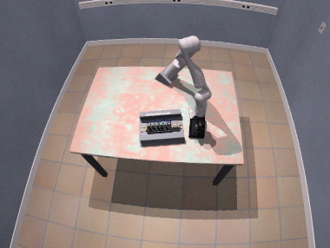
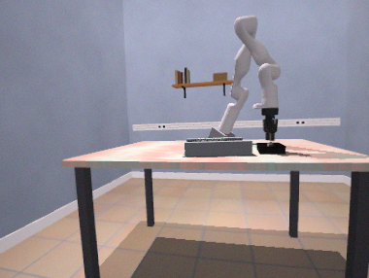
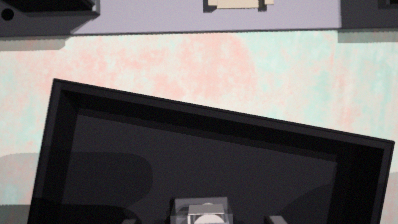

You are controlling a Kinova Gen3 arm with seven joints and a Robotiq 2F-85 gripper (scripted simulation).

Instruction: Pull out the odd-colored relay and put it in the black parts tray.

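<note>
Now: hand 5 cm above the black parts tray. Round my hand: grey relay panel: 25 cm to the right, 8 cm ahead, 4 cm below.
</note>
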